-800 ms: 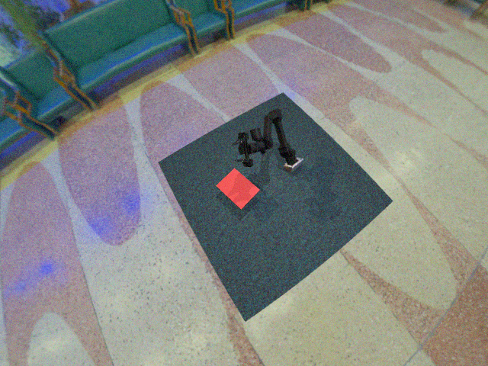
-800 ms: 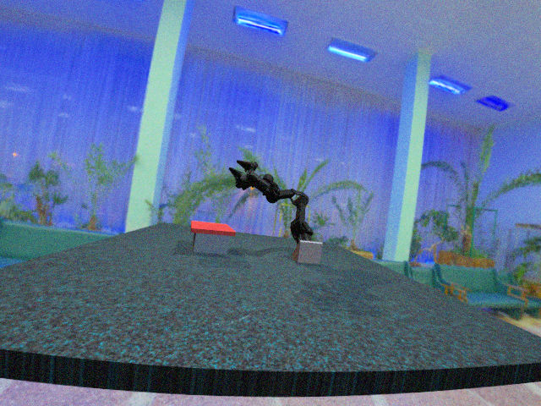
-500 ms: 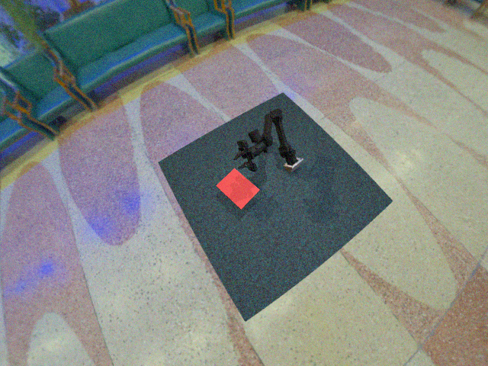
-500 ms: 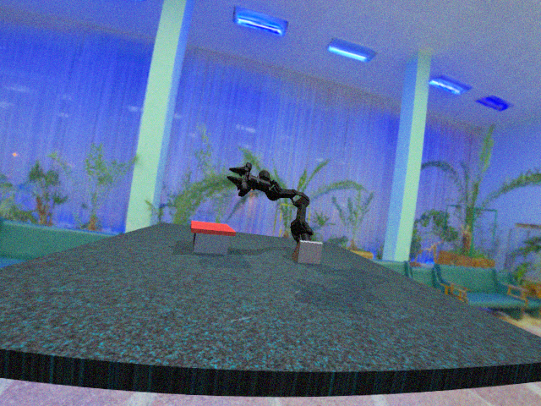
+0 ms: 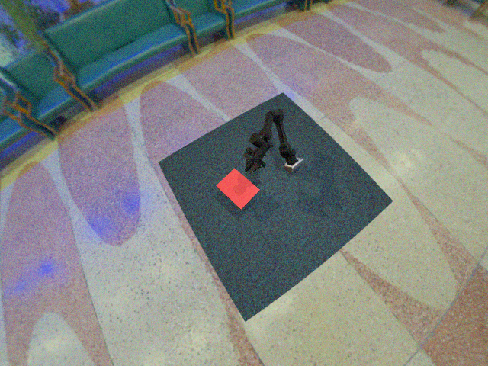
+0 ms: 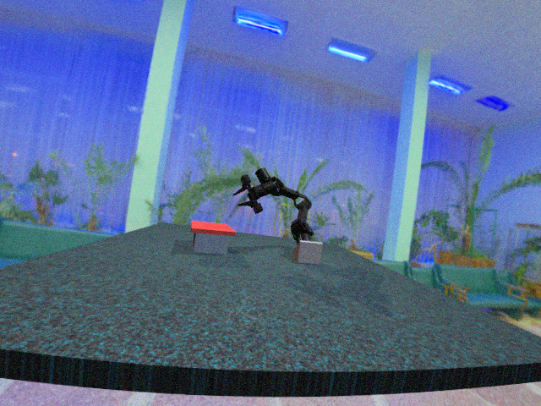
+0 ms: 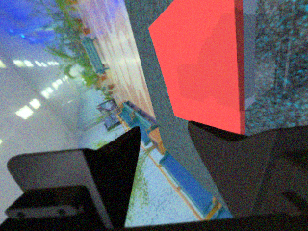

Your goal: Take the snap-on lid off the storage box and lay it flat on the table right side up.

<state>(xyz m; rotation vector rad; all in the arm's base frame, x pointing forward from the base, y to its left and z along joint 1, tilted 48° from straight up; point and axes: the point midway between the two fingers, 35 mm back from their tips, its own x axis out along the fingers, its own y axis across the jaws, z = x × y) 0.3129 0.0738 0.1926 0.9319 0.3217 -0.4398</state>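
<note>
Now: the red lid 9 cm ahead of my gripper tip, 1 cm to the right of it and 13 cm below it. From my gripper tip the other things lie so: grey storage box (9 cm ahead, 1 cm to the right, 18 cm below).
</note>
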